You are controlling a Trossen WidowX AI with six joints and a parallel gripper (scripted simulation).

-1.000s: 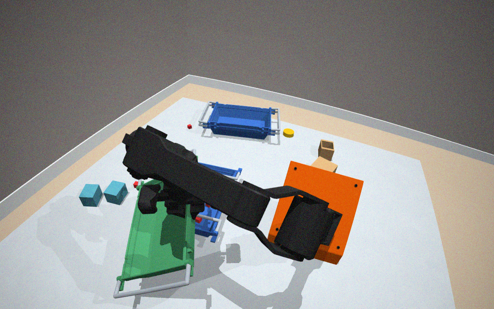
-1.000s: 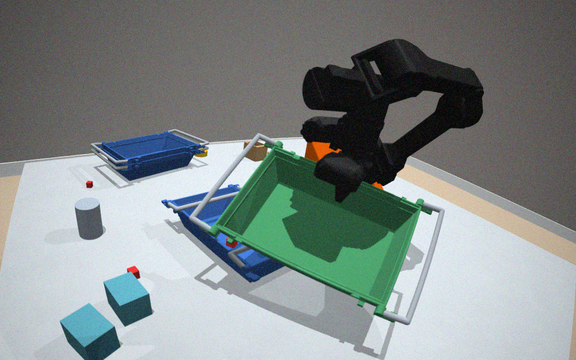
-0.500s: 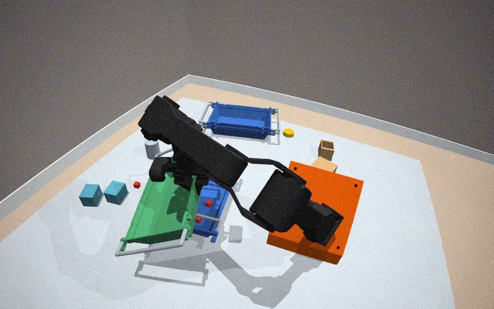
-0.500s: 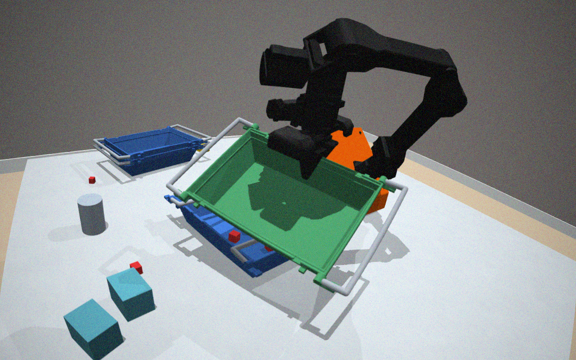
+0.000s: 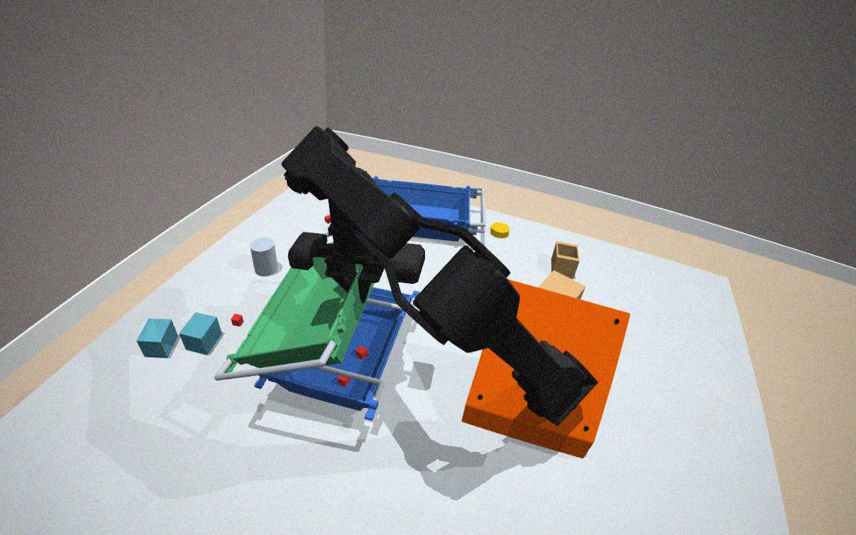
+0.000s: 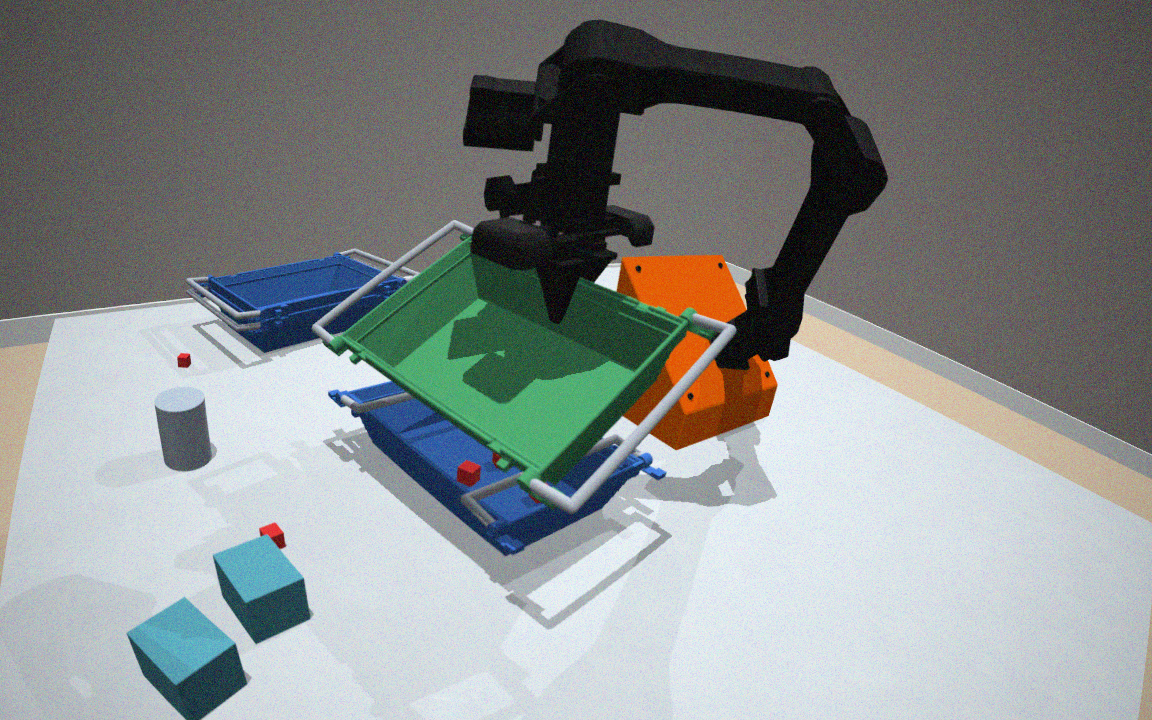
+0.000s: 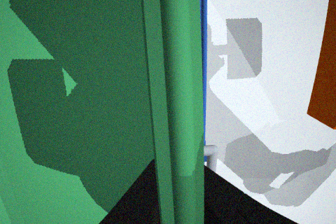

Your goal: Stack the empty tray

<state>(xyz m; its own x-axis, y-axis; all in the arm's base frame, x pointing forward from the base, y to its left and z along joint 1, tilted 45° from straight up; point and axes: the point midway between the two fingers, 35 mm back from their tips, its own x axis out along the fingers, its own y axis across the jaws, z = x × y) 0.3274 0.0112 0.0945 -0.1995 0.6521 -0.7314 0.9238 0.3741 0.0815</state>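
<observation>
My gripper tip is now 80 mm short of the green tray and 30 mm to the right of it. The rest, counted from my gripper tip: brown box: 520 mm to the right, 220 mm behind, 160 mm below; then grey cylinder: 360 mm ahead, 140 mm below, 120 mm to the right; then yellow disc: 580 mm to the right, 170 mm below, 30 mm behind.
</observation>
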